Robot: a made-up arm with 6 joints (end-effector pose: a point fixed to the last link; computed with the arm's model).
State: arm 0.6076 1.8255 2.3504 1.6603 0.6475 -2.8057
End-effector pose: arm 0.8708 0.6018 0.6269 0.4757 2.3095 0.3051
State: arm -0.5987 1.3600 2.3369 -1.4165 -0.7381 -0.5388
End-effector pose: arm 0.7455 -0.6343 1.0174 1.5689 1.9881 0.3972
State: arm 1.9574 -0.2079 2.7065 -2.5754 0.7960 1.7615
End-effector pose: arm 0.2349 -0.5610 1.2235 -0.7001 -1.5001 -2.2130
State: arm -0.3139 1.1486 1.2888 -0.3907 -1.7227 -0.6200
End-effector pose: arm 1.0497 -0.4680 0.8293 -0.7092 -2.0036 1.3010
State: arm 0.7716 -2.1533 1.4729 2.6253 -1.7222 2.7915
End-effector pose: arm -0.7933 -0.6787 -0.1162 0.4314 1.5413 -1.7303
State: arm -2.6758 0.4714 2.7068 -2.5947 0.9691 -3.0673
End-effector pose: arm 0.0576 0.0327 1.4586 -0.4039 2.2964 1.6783
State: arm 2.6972 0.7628 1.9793 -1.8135 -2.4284 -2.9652
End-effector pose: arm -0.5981 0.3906 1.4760 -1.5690 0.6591 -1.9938
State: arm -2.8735 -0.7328 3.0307 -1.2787 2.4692 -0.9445
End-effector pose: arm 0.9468 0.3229 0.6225 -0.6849 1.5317 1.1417
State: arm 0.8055 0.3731 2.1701 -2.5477 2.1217 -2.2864
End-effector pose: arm 0.0459 0.1244 1.6366 0.2612 0.9505 -1.3552
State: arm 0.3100 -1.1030 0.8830 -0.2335 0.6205 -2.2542
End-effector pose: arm -0.6599 -0.2798 1.2172 -0.4787 1.0364 2.0737
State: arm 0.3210 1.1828 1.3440 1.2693 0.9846 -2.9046
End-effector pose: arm 1.0505 0.3163 0.8181 0.4014 2.8343 0.4504
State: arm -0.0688 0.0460 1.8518 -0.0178 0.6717 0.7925
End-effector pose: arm -0.1286 -0.0689 1.5531 1.6941 -1.3456 0.0720
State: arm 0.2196 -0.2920 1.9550 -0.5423 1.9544 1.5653
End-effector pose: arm -0.4526 -0.1301 1.5184 -2.1024 0.8117 -0.8716
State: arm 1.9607 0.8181 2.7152 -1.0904 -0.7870 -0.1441
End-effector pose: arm 0.0287 0.3617 1.4509 -0.5632 1.6280 1.9976
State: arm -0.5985 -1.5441 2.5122 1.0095 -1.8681 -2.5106
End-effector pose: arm -0.7451 0.5474 -0.0718 -0.0064 0.7974 2.2589
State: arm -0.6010 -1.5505 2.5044 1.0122 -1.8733 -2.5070
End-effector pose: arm -0.7444 0.5499 -0.0753 0.0022 0.7973 2.2616
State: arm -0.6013 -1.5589 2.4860 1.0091 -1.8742 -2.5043
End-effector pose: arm -0.7485 0.5526 -0.0773 0.0194 0.7964 2.2622
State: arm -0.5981 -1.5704 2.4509 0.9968 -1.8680 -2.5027
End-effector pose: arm -0.7600 0.5556 -0.0766 0.0502 0.7942 2.2590
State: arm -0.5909 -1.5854 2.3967 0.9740 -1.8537 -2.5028
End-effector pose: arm -0.7798 0.5586 -0.0724 0.0959 0.7919 2.2512
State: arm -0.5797 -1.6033 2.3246 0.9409 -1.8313 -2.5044
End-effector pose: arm -0.8073 0.5605 -0.0635 0.1555 0.7914 2.2380
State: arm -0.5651 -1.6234 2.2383 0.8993 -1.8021 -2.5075
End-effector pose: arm -0.8401 0.5603 -0.0498 0.2248 0.7957 2.2193
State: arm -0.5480 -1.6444 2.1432 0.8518 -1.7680 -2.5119
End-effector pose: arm -0.8757 0.5571 -0.0314 0.2985 0.8070 2.1961
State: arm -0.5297 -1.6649 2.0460 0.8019 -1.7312 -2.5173
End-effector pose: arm -0.9109 0.5507 -0.0092 0.3703 0.8259 2.1698
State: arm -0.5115 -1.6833 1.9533 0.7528 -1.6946 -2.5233
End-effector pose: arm -0.9430 0.5415 0.0152 0.4356 0.8515 2.1428
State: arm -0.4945 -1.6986 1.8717 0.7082 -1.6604 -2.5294
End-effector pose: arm -0.9700 0.5305 0.0393 0.4893 0.8803 2.1176
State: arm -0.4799 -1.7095 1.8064 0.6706 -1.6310 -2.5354
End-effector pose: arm -0.9911 0.5194 0.0610 0.5291 0.9088 2.0962
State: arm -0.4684 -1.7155 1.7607 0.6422 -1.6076 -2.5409
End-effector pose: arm -1.0061 0.5097 0.0787 0.5541 0.9327 2.0800
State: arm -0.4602 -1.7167 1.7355 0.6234 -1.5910 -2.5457
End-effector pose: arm -1.0156 0.5022 0.0910 0.5650 0.9498 2.0695
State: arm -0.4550 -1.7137 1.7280 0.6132 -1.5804 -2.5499
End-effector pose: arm -1.0206 0.4971 0.0986 0.5646 0.9596 2.0640
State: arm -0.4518 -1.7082 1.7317 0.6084 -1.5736 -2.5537
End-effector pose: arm -1.0230 0.4938 0.1029 0.5571 0.9645 2.0614
